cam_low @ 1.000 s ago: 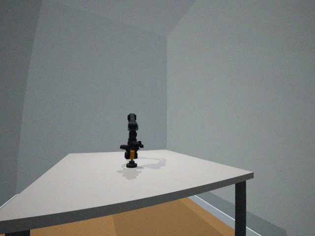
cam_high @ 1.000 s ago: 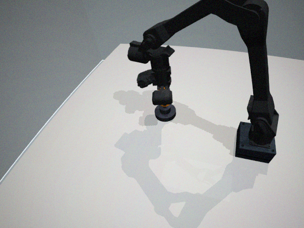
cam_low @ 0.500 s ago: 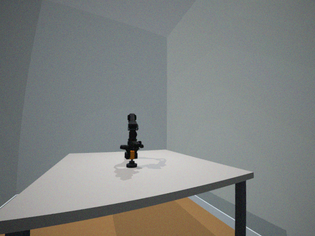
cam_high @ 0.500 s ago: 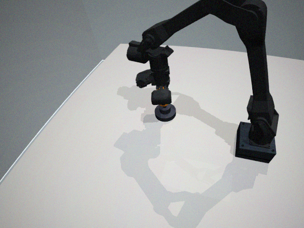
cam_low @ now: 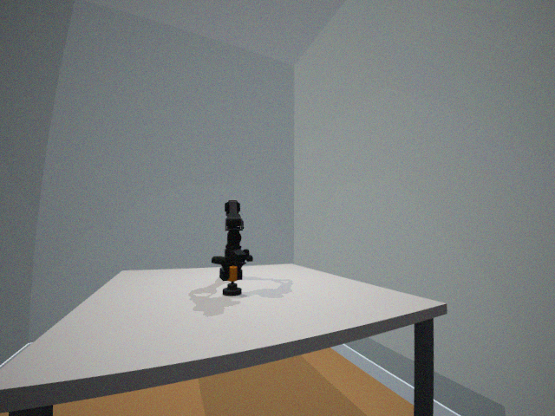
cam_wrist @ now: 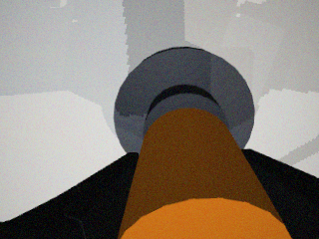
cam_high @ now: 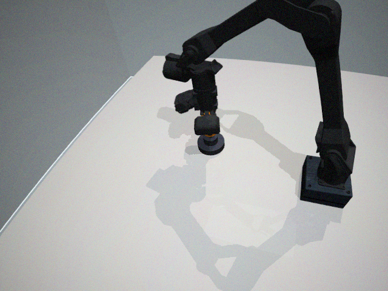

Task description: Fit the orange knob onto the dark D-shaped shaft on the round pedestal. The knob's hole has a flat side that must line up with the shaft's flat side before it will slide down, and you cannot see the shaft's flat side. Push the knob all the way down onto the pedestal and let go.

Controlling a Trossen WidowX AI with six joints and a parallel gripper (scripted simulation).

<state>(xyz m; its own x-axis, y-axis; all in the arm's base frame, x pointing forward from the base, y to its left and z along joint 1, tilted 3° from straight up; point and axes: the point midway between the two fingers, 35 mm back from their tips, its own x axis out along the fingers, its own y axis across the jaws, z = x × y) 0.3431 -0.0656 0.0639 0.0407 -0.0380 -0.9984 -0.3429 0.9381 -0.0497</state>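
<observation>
Now: the pedestal 4 cm below my gripper tip. Round my gripper tip: orange knob: 2 cm above.
</observation>
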